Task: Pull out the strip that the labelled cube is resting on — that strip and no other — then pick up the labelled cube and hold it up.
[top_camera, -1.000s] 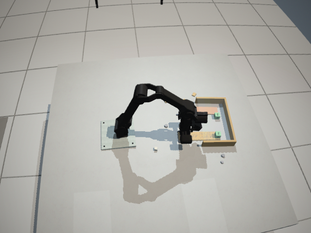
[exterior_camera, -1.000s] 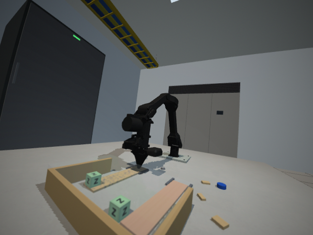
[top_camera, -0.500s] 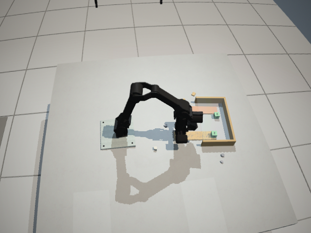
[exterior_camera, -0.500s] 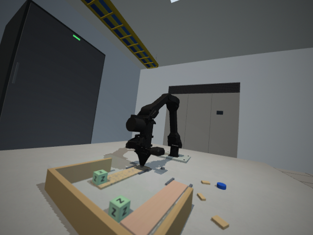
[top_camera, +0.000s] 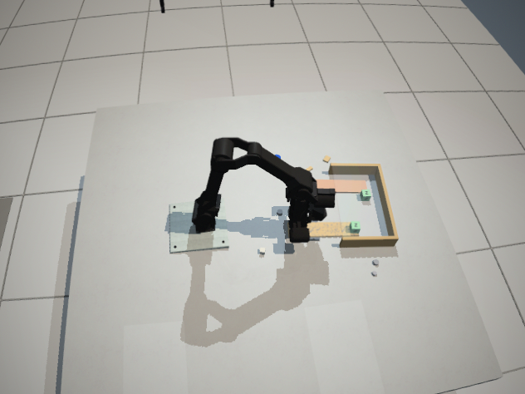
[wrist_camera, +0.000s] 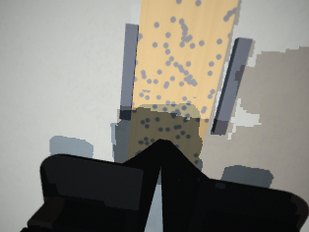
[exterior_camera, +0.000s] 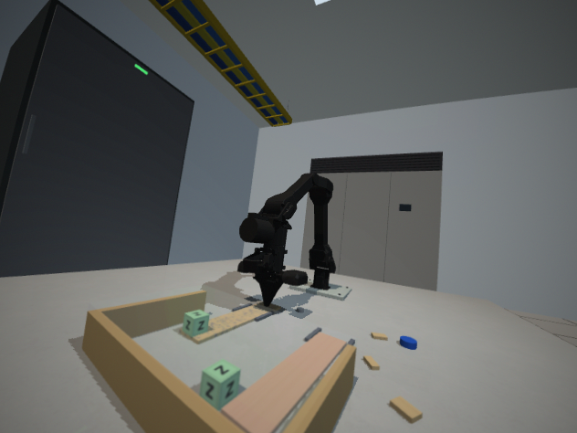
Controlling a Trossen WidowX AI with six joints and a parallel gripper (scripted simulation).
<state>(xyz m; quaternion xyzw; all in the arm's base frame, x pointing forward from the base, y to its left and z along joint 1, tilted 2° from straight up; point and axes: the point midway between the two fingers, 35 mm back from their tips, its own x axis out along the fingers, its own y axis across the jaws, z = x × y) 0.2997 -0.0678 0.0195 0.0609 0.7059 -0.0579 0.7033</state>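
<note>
My gripper tip is 130 mm past the white bit and 60 mm to the left of it. The rest, counted from my gripper tip: blue disc 320 mm to the left.
</note>
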